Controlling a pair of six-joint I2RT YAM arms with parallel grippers.
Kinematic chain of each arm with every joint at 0, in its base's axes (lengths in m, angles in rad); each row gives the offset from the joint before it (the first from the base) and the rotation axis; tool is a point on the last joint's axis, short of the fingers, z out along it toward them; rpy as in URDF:
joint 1: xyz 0 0 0.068 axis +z
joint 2: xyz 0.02 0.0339 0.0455 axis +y
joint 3: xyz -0.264 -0.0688 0 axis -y
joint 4: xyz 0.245 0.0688 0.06 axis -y
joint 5: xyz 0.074 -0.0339 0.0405 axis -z
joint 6: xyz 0.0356 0 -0.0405 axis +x
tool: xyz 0 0 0 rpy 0 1.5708 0
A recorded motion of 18 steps. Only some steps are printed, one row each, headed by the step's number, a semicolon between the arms.
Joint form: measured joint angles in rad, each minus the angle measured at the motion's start. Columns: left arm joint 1, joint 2, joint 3, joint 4, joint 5, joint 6; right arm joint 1, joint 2, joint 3, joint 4, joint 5, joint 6.
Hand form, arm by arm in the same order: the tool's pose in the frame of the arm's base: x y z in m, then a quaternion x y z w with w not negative. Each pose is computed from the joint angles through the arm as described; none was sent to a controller.
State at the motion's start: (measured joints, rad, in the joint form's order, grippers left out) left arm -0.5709 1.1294 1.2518 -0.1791 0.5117 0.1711; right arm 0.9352 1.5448 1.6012 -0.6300 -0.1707 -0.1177
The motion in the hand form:
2: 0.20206 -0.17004 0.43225 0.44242 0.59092 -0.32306 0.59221; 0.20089 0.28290 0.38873 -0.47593 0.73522 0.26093 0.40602
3: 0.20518 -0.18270 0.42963 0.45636 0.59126 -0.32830 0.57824; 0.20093 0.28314 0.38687 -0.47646 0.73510 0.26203 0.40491
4: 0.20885 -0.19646 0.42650 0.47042 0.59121 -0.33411 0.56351; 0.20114 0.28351 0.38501 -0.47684 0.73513 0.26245 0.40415
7: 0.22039 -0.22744 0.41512 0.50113 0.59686 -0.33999 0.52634; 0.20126 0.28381 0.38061 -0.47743 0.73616 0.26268 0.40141
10: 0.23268 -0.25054 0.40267 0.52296 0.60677 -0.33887 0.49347; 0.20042 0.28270 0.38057 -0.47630 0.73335 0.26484 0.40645
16: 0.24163 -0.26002 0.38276 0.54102 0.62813 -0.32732 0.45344; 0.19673 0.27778 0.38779 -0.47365 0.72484 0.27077 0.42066
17: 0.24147 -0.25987 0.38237 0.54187 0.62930 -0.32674 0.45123; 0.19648 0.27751 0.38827 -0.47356 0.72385 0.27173 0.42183
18: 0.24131 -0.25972 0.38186 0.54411 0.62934 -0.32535 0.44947; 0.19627 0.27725 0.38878 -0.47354 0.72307 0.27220 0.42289
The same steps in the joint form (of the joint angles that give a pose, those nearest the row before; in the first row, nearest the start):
2: -0.0633 0.0584 0.0381 -0.0259 -0.0061 0.0221; 0.0000 0.0000 -0.0134 0.0133 -0.0069 0.0008
3: -0.0938 0.0984 0.0645 -0.0420 -0.0065 0.0343; 0.0000 -0.0008 -0.0214 0.0195 -0.0099 0.0011
4: -0.1236 0.1434 0.0938 -0.0565 -0.0046 0.0454; 0.0000 -0.0008 -0.0286 0.0256 -0.0114 0.0011
7: -0.1751 0.2567 0.1671 -0.1026 0.0008 0.0778; 0.0000 -0.0023 -0.0462 0.0363 -0.0137 0.0019
10: -0.1999 0.3555 0.2346 -0.1545 0.0061 0.1076; 0.0000 -0.0114 -0.0599 0.0534 -0.0141 0.0023
16: -0.2014 0.4139 0.2533 -0.2285 0.0069 0.1473; 0.0000 -0.0382 -0.0691 0.0713 -0.0157 0.0019
17: -0.2014 0.4143 0.2544 -0.2353 0.0069 0.1492; 0.0000 -0.0400 -0.0702 0.0740 -0.0168 0.0019
18: -0.2014 0.4147 0.2552 -0.2422 0.0073 0.1553; 0.0000 -0.0416 -0.0705 0.0755 -0.0172 0.0015

